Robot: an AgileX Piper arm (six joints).
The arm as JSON. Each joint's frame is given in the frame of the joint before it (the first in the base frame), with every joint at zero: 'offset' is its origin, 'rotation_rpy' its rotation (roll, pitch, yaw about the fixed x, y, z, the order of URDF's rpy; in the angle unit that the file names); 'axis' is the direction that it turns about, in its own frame. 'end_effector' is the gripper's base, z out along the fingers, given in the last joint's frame.
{
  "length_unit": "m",
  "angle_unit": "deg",
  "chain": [
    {
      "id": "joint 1",
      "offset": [
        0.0,
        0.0,
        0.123
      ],
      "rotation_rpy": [
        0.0,
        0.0,
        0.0
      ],
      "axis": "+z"
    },
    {
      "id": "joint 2",
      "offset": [
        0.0,
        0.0,
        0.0
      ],
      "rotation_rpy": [
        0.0,
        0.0,
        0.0
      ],
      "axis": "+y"
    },
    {
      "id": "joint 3",
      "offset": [
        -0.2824,
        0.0,
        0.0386
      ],
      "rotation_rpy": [
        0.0,
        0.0,
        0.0
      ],
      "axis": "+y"
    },
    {
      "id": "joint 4",
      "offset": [
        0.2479,
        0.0,
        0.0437
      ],
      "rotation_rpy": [
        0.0,
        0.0,
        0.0
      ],
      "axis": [
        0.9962,
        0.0,
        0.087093
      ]
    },
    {
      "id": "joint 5",
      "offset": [
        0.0,
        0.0,
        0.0
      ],
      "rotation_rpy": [
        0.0,
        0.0,
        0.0
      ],
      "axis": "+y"
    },
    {
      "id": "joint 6",
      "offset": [
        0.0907,
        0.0,
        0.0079
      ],
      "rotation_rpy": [
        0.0,
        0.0,
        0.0
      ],
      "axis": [
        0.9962,
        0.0,
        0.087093
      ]
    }
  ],
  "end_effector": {
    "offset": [
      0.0,
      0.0,
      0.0
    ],
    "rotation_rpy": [
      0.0,
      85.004,
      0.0
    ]
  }
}
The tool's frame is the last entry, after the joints.
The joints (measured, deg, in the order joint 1, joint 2, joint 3, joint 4, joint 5, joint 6), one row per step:
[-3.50 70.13 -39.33 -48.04 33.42 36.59]
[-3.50 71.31 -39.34 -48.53 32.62 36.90]
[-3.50 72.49 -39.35 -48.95 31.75 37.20]
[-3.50 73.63 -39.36 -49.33 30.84 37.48]
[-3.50 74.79 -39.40 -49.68 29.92 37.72]
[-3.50 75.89 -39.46 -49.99 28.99 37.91]
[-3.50 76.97 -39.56 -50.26 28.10 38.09]
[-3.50 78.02 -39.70 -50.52 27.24 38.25]
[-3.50 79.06 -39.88 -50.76 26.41 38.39]
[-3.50 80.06 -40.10 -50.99 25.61 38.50]
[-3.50 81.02 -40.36 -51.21 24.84 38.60]
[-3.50 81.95 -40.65 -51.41 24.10 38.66]
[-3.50 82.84 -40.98 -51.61 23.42 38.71]
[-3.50 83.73 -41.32 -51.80 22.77 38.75]
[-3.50 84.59 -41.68 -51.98 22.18 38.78]
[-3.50 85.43 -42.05 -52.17 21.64 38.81]
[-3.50 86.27 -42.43 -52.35 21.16 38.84]
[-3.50 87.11 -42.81 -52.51 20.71 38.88]
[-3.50 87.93 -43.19 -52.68 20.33 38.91]
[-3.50 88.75 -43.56 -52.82 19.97 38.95]
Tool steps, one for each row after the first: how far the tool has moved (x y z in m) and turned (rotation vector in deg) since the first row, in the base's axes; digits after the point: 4 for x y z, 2 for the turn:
[0.0037 0.0003 -0.0041 0.04 0.51 0.54]
[0.0073 0.0007 -0.0083 0.18 0.98 1.10]
[0.0109 0.0012 -0.0124 0.36 1.39 1.69]
[0.0144 0.0018 -0.0166 0.57 1.81 2.30]
[0.0179 0.0024 -0.0205 0.80 2.16 2.93]
[0.0213 0.0030 -0.0243 1.06 2.49 3.53]
[0.0246 0.0036 -0.0278 1.30 2.78 4.11]
[0.0280 0.0042 -0.0312 1.56 3.04 4.68]
[0.0313 0.0048 -0.0343 1.79 3.26 5.24]
[0.0347 0.0054 -0.0371 2.02 3.43 5.79]
[0.0380 0.0059 -0.0397 2.23 3.57 6.33]
[0.0413 0.0064 -0.0420 2.42 3.68 6.85]
[0.0445 0.0069 -0.0444 2.59 3.81 7.34]
[0.0477 0.0073 -0.0465 2.75 3.92 7.80]
[0.0508 0.0077 -0.0487 2.89 4.04 8.23]
[0.0539 0.0080 -0.0508 3.01 4.20 8.62]
[0.0569 0.0083 -0.0530 3.14 4.36 8.97]
[0.0598 0.0085 -0.0552 3.23 4.56 9.28]
[0.0626 0.0087 -0.0575 3.35 4.77 9.56]

